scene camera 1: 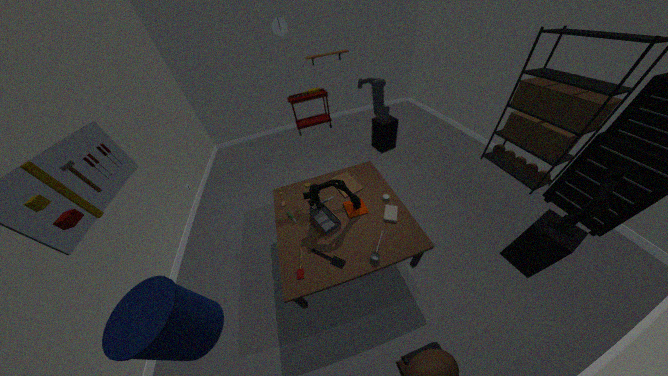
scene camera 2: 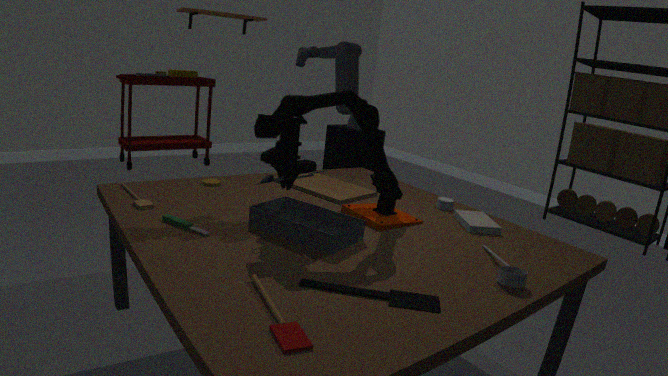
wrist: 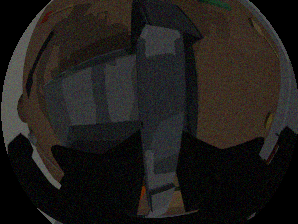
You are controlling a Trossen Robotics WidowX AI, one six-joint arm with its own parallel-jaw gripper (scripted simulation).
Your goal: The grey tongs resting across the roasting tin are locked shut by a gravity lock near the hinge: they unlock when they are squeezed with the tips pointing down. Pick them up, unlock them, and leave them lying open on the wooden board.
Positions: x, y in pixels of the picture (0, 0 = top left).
Labels:
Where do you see a roasting tin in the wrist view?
At 93, 105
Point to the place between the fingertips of the gripper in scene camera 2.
At 285, 189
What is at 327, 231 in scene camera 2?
A roasting tin.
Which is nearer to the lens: the black spatula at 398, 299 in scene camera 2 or the red-headed scraper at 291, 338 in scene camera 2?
The red-headed scraper.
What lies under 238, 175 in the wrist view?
The gripper.

